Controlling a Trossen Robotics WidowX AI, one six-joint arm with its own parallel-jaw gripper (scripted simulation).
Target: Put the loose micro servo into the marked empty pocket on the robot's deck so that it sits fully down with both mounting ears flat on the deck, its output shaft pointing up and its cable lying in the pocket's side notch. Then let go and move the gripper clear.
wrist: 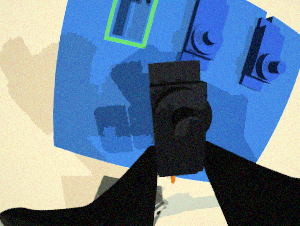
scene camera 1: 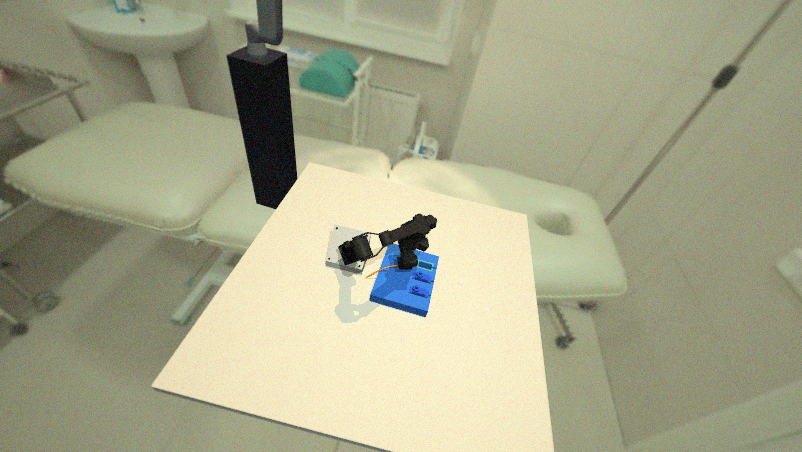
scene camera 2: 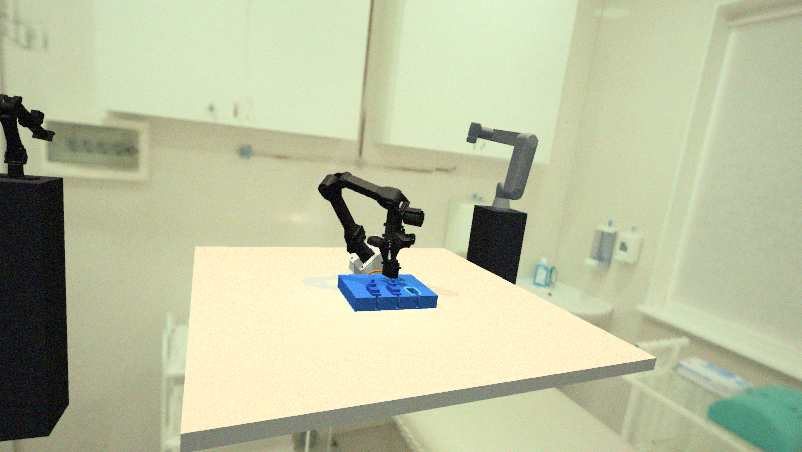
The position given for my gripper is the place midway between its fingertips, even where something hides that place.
Observation:
In view: my gripper (scene camera 2: 388,263), a micro servo (wrist: 181,115) and a deck (scene camera 1: 391,288).
My gripper is seen too in the wrist view (wrist: 178,149).

